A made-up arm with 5 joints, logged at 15 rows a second.
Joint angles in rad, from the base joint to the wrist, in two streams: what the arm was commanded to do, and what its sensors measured. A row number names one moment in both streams.
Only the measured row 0 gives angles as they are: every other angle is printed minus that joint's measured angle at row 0.
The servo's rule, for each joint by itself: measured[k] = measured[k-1] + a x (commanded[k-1-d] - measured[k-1]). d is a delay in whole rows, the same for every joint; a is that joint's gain. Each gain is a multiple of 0.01, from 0.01 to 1. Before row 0 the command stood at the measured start. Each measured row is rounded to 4 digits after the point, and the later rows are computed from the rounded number. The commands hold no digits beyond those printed.
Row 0, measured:
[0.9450 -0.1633 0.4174 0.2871 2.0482]
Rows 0 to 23, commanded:
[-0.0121 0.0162 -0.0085 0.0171 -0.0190]
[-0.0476 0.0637 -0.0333 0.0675 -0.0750]
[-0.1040 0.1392 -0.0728 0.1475 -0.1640]
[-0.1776 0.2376 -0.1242 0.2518 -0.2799]
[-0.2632 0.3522 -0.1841 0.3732 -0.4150]
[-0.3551 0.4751 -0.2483 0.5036 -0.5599]
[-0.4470 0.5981 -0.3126 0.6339 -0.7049]
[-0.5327 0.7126 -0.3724 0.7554 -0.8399]
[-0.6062 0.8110 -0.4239 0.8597 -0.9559]
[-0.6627 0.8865 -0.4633 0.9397 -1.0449]
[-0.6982 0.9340 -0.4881 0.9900 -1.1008]
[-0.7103 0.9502 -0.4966 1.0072 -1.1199]
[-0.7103 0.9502 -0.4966 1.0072 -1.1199]
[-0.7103 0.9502 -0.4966 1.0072 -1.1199]
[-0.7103 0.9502 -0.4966 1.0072 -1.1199]
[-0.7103 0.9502 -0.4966 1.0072 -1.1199]
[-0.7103 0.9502 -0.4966 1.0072 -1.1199]
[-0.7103 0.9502 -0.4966 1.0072 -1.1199]
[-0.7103 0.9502 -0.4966 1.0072 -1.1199]
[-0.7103 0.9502 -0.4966 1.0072 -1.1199]
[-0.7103 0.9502 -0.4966 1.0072 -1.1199]
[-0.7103 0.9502 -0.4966 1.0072 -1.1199]
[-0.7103 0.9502 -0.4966 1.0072 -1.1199]
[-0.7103 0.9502 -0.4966 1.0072 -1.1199]
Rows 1 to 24, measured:
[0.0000 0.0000 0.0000 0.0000 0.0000]
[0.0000 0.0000 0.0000 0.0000 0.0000]
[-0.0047 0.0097 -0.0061 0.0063 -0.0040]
[-0.0214 0.0421 -0.0257 0.0289 -0.0189]
[-0.0536 0.1004 -0.0596 0.0728 -0.0494]
[-0.1020 0.1827 -0.1061 0.1390 -0.0978]
[-0.1649 0.2844 -0.1623 0.2257 -0.1644]
[-0.2391 0.3988 -0.2242 0.3285 -0.2475]
[-0.3202 0.5184 -0.2878 0.4415 -0.3436]
[-0.4031 0.6349 -0.3487 0.5576 -0.4478]
[-0.4823 0.7406 -0.4028 0.6694 -0.5545]
[-0.5527 0.8281 -0.4464 0.7694 -0.6575]
[-0.6094 0.8916 -0.4764 0.8510 -0.7506]
[-0.6488 0.9268 -0.4909 0.9088 -0.8282]
[-0.6728 0.9408 -0.4950 0.9452 -0.8895]
[-0.6874 0.9464 -0.4962 0.9681 -0.9379]
[-0.6963 0.9487 -0.4965 0.9826 -0.9761]
[-0.7018 0.9496 -0.4966 0.9917 -1.0063]
[-0.7051 0.9500 -0.4966 0.9974 -1.0302]
[-0.7071 0.9501 -0.4966 1.0010 -1.0490]
[-0.7083 0.9502 -0.4966 1.0033 -1.0639]
[-0.7091 0.9502 -0.4966 1.0047 -1.0757]
[-0.7096 0.9502 -0.4966 1.0056 -1.0850]
[-0.7099 0.9502 -0.4966 1.0062 -1.0923]
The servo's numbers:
d 2
a 0.39 0.60 0.72 0.37 0.21

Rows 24 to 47, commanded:
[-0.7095 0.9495 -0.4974 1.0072 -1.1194]
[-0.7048 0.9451 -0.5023 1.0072 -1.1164]
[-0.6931 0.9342 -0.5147 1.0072 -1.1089]
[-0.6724 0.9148 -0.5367 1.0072 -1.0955]
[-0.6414 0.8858 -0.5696 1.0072 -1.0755]
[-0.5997 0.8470 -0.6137 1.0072 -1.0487]
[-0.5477 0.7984 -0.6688 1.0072 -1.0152]
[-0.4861 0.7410 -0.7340 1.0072 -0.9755]
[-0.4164 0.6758 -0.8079 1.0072 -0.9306]
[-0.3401 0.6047 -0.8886 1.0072 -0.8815]
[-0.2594 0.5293 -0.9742 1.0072 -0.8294]
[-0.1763 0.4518 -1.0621 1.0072 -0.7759]
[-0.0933 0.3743 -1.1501 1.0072 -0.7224]
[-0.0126 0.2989 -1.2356 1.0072 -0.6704]
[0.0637 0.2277 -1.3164 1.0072 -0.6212]
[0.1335 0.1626 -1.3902 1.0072 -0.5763]
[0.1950 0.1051 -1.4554 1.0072 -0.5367]
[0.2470 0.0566 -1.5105 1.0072 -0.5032]
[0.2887 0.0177 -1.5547 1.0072 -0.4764]
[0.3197 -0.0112 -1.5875 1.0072 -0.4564]
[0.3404 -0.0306 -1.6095 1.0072 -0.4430]
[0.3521 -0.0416 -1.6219 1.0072 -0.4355]
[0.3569 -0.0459 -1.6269 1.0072 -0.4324]
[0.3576 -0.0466 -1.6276 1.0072 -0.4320]
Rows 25 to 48, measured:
[-0.7101 0.9502 -0.4966 1.0066 -1.0981]
[-0.7102 0.9502 -0.4966 1.0068 -1.1027]
[-0.7099 0.9498 -0.4972 1.0069 -1.1062]
[-0.7079 0.9470 -0.5009 1.0070 -1.1083]
[-0.7021 0.9393 -0.5108 1.0071 -1.1084]
[-0.6905 0.9246 -0.5294 1.0071 -1.1057]
[-0.6714 0.9013 -0.5583 1.0071 -1.0994]
[-0.6434 0.8687 -0.5982 1.0071 -1.0888]
[-0.6061 0.8265 -0.6490 1.0071 -1.0733]
[-0.5593 0.7752 -0.7102 1.0071 -1.0528]
[-0.5036 0.7156 -0.7805 1.0071 -1.0271]
[-0.4398 0.6491 -0.8583 1.0071 -0.9965]
[-0.3694 0.5772 -0.9417 1.0071 -0.9614]
[-0.2941 0.5020 -1.0284 1.0071 -0.9224]
[-0.2158 0.4254 -1.1160 1.0071 -0.8804]
[-0.1366 0.3495 -1.2021 1.0071 -0.8363]
[-0.0585 0.2764 -1.2844 1.0071 -0.7911]
[0.0164 0.2081 -1.3606 1.0071 -0.7460]
[0.0861 0.1463 -1.4289 1.0071 -0.7020]
[0.1489 0.0925 -1.4877 1.0071 -0.6603]
[0.2034 0.0476 -1.5359 1.0071 -0.6217]
[0.2488 0.0123 -1.5731 1.0071 -0.5870]
[0.2845 -0.0134 -1.5993 1.0071 -0.5568]
[0.3109 -0.0303 -1.6156 1.0071 -0.5313]

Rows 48 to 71, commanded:
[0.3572 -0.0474 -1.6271 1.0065 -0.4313]
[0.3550 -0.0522 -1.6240 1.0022 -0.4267]
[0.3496 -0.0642 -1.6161 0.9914 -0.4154]
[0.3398 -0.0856 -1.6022 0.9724 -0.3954]
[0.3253 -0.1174 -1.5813 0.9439 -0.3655]
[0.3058 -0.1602 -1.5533 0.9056 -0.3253]
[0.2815 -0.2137 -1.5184 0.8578 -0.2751]
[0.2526 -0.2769 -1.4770 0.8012 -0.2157]
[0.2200 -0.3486 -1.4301 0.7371 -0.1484]
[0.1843 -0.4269 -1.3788 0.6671 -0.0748]
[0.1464 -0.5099 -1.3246 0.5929 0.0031]
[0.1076 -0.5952 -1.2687 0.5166 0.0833]
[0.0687 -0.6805 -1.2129 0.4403 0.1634]
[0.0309 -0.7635 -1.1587 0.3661 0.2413]
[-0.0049 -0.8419 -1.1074 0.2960 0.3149]
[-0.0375 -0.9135 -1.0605 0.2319 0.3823]
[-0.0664 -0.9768 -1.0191 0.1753 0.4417]
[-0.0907 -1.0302 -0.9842 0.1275 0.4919]
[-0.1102 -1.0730 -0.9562 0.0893 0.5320]
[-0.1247 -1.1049 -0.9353 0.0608 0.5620]
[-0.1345 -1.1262 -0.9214 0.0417 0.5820]
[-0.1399 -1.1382 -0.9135 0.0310 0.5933]
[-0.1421 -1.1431 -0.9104 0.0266 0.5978]
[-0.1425 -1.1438 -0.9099 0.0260 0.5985]
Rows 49 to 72, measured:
[0.3288 -0.0397 -1.6237 1.0071 -0.5105]
[0.3400 -0.0438 -1.6265 1.0071 -0.4940]
[0.3467 -0.0460 -1.6269 1.0069 -0.4808]
[0.3499 -0.0497 -1.6248 1.0052 -0.4694]
[0.3498 -0.0584 -1.6185 1.0001 -0.4581]
[0.3459 -0.0747 -1.6068 0.9899 -0.4449]
[0.3379 -0.1003 -1.5884 0.9729 -0.4282]
[0.3254 -0.1362 -1.5631 0.9480 -0.4066]
[0.3083 -0.1827 -1.5309 0.9146 -0.3790]
[0.2866 -0.2392 -1.4921 0.8726 -0.3447]
[0.2606 -0.3048 -1.4475 0.8225 -0.3035]
[0.2308 -0.3781 -1.3980 0.7650 -0.2555]
[0.1979 -0.4572 -1.3452 0.7013 -0.2012]
[0.1627 -0.5400 -1.2901 0.6330 -0.1415]
[0.1260 -0.6243 -1.2345 0.5617 -0.0775]
[0.0889 -0.7078 -1.1799 0.4893 -0.0106]
[0.0523 -0.7883 -1.1277 0.4178 0.0578]
[0.0173 -0.8634 -1.0793 0.3490 0.1259]
[-0.0153 -0.9314 -1.0360 0.2847 0.1922]
[-0.0447 -0.9907 -0.9987 0.2265 0.2551]
[-0.0702 -1.0401 -0.9681 0.1757 0.3132]
[-0.0915 -1.0790 -0.9445 0.1332 0.3654]
[-0.1083 -1.1073 -0.9279 0.0993 0.4109]
[-0.1206 -1.1258 -0.9175 0.0740 0.4492]

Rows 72 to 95, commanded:
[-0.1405 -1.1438 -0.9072 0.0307 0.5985]
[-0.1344 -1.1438 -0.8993 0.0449 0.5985]
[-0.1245 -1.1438 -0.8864 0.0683 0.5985]
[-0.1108 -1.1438 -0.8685 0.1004 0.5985]
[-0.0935 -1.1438 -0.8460 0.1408 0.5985]
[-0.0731 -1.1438 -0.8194 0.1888 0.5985]
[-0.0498 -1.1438 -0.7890 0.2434 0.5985]
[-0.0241 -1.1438 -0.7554 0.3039 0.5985]
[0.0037 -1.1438 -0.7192 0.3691 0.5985]
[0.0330 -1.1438 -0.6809 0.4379 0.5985]
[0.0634 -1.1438 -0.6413 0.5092 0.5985]
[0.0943 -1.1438 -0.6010 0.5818 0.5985]
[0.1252 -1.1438 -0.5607 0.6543 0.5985]
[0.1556 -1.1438 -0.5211 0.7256 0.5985]
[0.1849 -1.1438 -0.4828 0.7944 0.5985]
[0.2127 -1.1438 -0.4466 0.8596 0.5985]
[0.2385 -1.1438 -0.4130 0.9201 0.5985]
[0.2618 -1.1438 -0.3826 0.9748 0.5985]
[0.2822 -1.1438 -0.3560 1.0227 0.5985]
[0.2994 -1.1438 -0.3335 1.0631 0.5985]
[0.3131 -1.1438 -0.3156 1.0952 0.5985]
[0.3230 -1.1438 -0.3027 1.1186 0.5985]
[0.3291 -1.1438 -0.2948 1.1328 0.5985]
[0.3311 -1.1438 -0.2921 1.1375 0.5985]
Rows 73 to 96, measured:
[-0.1290 -1.1362 -0.9124 0.0565 0.4804]
[-0.1343 -1.1408 -0.9106 0.0452 0.5052]
[-0.1367 -1.1426 -0.9082 0.0398 0.5248]
[-0.1358 -1.1433 -0.9018 0.0417 0.5403]
[-0.1314 -1.1436 -0.8907 0.0515 0.5525]
[-0.1234 -1.1437 -0.8747 0.0696 0.5622]
[-0.1117 -1.1438 -0.8540 0.0959 0.5698]
[-0.0966 -1.1438 -0.8291 0.1303 0.5758]
[-0.0783 -1.1438 -0.8002 0.1721 0.5806]
[-0.0572 -1.1438 -0.7679 0.2209 0.5844]
[-0.0334 -1.1438 -0.7328 0.2757 0.5874]
[-0.0075 -1.1438 -0.6954 0.3357 0.5897]
[0.0202 -1.1438 -0.6564 0.3999 0.5915]
[0.0491 -1.1438 -0.6165 0.4672 0.5930]
[0.0788 -1.1438 -0.5763 0.5364 0.5942]
[0.1088 -1.1438 -0.5366 0.6064 0.5951]
[0.1385 -1.1438 -0.4979 0.6760 0.5958]
[0.1674 -1.1438 -0.4610 0.7439 0.5964]
[0.1951 -1.1438 -0.4264 0.8091 0.5968]
[0.2211 -1.1438 -0.3949 0.8704 0.5972]
[0.2449 -1.1438 -0.3669 0.9268 0.5975]
[0.2662 -1.1438 -0.3429 0.9772 0.5977]
[0.2845 -1.1438 -0.3232 1.0209 0.5979]
[0.2995 -1.1438 -0.3084 1.0570 0.5980]

